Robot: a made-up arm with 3 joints. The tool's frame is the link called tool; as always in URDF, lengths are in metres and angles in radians. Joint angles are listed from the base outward.
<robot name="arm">
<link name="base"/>
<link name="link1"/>
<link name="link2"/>
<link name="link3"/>
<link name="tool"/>
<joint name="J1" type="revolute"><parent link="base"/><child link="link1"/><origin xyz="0.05 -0.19 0.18" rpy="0 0 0"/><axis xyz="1 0 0"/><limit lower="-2.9" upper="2.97"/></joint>
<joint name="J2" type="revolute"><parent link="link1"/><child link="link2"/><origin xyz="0.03 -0.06 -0.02" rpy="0 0 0"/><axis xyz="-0.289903 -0.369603 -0.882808"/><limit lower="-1.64" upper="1.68"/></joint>
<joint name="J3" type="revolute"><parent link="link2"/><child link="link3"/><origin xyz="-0.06 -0.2 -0.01" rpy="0 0 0"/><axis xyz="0.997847 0.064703 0.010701"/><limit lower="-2.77" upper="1.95"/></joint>
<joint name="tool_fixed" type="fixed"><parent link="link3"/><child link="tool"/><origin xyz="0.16 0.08 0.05" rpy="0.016 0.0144 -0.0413"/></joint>
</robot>
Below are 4 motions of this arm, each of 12 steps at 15 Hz.
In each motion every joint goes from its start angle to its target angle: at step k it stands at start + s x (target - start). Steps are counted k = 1, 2, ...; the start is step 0. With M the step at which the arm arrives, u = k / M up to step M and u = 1 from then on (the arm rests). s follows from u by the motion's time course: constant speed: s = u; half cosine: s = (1 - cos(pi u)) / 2; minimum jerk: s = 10 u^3 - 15 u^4 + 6 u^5.
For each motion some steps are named. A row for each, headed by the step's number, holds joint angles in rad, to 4 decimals.
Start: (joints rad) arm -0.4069 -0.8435 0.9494
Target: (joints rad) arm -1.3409 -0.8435 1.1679
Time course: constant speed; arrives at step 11
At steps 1, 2, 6, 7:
1: -0.4918 -0.8435 0.9693
2: -0.5767 -0.8435 0.9891
6: -0.9164 -0.8435 1.0686
7: -1.0013 -0.8435 1.0884

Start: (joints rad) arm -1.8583 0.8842 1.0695
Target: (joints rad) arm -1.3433 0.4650 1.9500
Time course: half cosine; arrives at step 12
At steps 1, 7, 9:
1: -1.8495 0.8771 1.0845
7: -1.5342 0.6204 1.6237
9: -1.4187 0.5264 1.8211

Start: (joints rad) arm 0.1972 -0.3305 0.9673
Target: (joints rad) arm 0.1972 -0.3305 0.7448
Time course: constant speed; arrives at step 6
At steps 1, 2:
1: 0.1972 -0.3305 0.9302
2: 0.1972 -0.3305 0.8931

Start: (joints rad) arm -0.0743 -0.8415 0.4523
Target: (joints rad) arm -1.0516 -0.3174 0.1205
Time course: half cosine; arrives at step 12
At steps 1, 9, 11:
1: -0.0910 -0.8326 0.4466
9: -0.9085 -0.3942 0.1691
11: -1.0349 -0.3263 0.1262

